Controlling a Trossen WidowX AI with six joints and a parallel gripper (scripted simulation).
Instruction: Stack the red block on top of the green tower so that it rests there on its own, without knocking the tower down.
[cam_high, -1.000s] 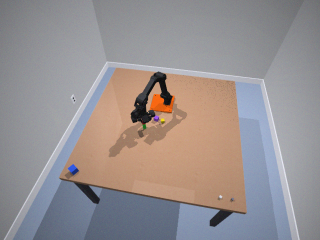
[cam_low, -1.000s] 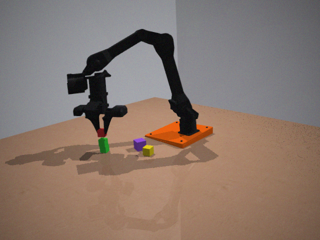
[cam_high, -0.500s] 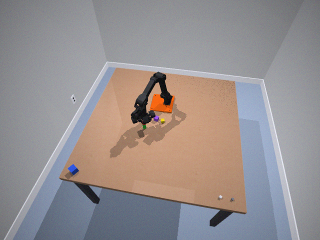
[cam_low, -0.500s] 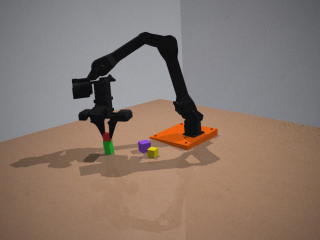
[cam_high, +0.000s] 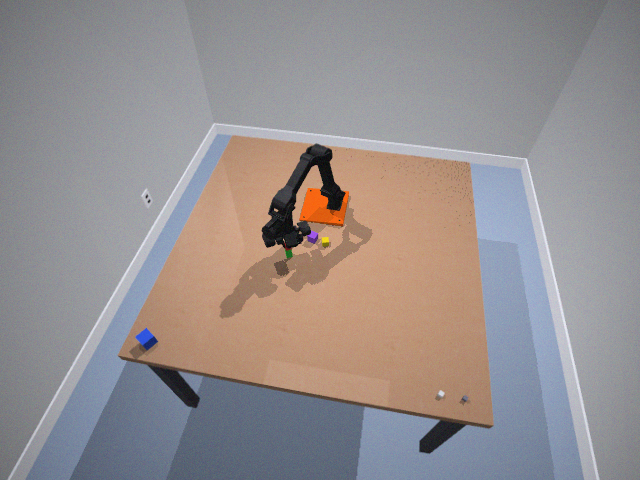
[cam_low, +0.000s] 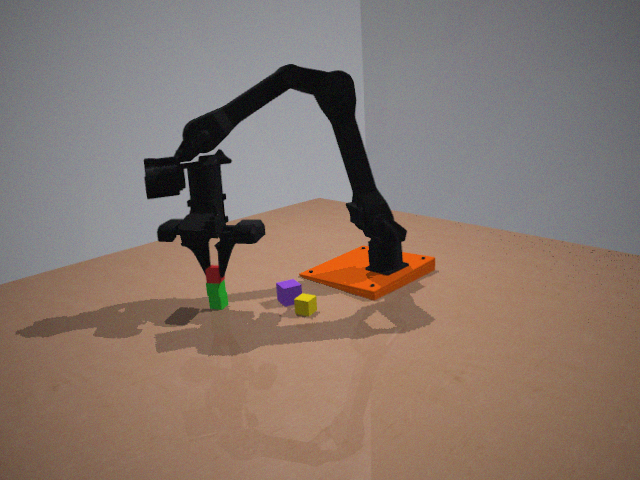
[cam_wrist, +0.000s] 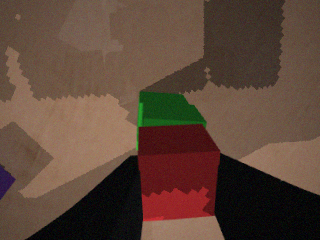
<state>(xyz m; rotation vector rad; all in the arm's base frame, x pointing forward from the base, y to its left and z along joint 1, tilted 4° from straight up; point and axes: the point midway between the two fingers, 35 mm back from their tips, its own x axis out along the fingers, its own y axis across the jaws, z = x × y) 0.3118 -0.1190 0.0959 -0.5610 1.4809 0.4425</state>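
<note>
The red block lies right at my gripper tip. Also, from my gripper tip: blue cube 500 mm ahead, 380 mm to the right, 30 mm below; then yellow cube 100 mm behind, 140 mm to the left, 40 mm below; then purple cube 110 mm behind, 80 mm to the left, 40 mm below.
</note>
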